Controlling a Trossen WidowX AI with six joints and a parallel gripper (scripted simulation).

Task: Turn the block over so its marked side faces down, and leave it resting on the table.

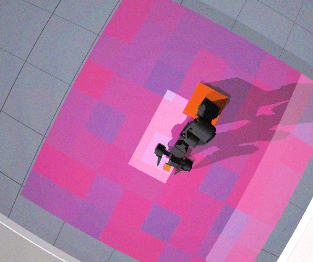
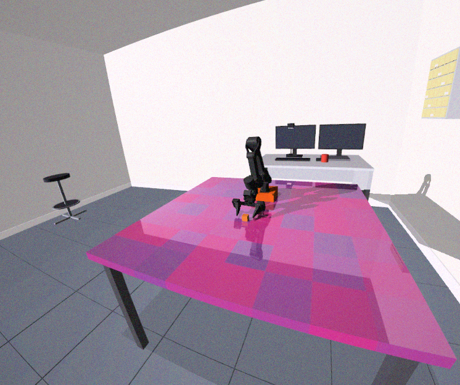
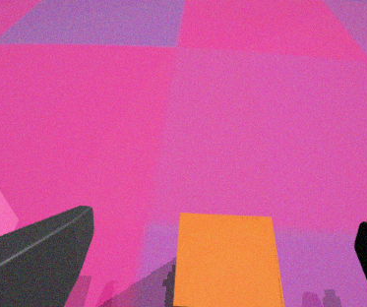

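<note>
Right now the block is 2 cm behind my gripper tip and 1 cm below it.
</note>
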